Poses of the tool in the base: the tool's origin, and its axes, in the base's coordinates. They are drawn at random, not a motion.
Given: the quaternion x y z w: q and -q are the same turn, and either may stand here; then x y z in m.
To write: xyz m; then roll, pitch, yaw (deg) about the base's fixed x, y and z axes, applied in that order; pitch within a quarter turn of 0, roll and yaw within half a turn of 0. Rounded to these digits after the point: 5 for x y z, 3 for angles.
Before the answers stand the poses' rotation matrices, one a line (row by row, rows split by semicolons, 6 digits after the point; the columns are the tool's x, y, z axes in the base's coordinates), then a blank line. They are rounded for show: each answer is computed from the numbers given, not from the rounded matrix.
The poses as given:
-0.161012, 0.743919, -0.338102, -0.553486, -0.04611, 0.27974, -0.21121
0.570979, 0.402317, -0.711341, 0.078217, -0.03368, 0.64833, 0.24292
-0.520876, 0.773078, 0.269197, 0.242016, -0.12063, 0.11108, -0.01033
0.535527, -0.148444, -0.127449, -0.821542, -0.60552, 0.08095, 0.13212
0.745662, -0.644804, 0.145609, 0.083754, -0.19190, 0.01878, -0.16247
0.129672, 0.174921, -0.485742, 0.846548, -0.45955, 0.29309, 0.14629
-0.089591, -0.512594, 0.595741, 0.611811, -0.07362, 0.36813, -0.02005
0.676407, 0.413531, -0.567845, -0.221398, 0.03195, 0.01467, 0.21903
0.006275, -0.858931, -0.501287, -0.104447, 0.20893, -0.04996, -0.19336
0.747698, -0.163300, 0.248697, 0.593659, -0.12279, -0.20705, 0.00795
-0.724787, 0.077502, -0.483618, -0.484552, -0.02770, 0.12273, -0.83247
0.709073, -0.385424, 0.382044, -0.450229, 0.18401, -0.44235, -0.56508
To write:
-0.335457 -0.613829 -0.714621; 0.134710 0.719524 -0.681277; 0.932374 -0.324805 -0.158681
-0.335730 0.570707 -0.749386; 0.348151 -0.664046 -0.661690; -0.875258 -0.483049 0.024248
-0.340233 -0.935655 0.093758; -0.675055 0.312442 0.668341; -0.654631 0.164100 -0.737923
0.923442 -0.368401 0.107401; 0.050418 0.393935 0.917755; -0.380411 -0.842078 0.382350
0.126052 -0.986002 0.109140; -0.937220 -0.154427 -0.312683; 0.325160 -0.062874 -0.943567
0.466915 0.867772 0.170184; -0.777042 0.494480 -0.389480; -0.422132 0.049614 0.905176
-0.235321 -0.637115 -0.733968; 0.820810 0.274132 -0.501121; 0.520476 -0.720373 0.458441
0.013088 0.307991 -0.951299; 0.810871 -0.559950 -0.170133; -0.585079 -0.769154 -0.257069
-0.978103 -0.115495 0.173134; 0.093936 0.497344 0.862453; -0.185717 0.859831 -0.475604
0.822966 -0.539480 0.178011; 0.051084 -0.241805 -0.968979; 0.565789 0.806531 -0.171438
0.520214 -0.581021 0.625933; 0.356331 -0.518405 -0.777357; 0.776148 0.627431 -0.062646
0.410981 -0.202573 0.888852; -0.890602 -0.297484 0.343993; 0.194736 -0.932988 -0.302672

-0.04611, 0.27974, -0.21121, -116.037, -68.808, 158.121
-0.03368, 0.64833, 0.24292, -87.126, 61.075, 133.959
-0.12063, 0.11108, -0.01033, 167.463, 40.892, -116.748
-0.60552, 0.08095, 0.13212, -65.579, 22.359, 3.125
-0.19190, 0.01878, -0.16247, -176.188, -18.975, -82.340
-0.45955, 0.29309, 0.14629, 3.137, 24.969, -58.999
-0.07362, 0.36813, -0.02005, -57.528, -31.364, 105.997
0.03195, 0.01467, 0.21903, -108.481, 35.809, 89.075
0.20893, -0.04996, -0.19336, 118.949, 10.703, 174.514
-0.12279, -0.20705, 0.00795, 102.000, -34.457, 3.552
-0.02770, 0.12273, -0.83247, 95.702, -50.909, 34.410
0.18401, -0.44235, -0.56508, -107.974, -11.229, -65.228

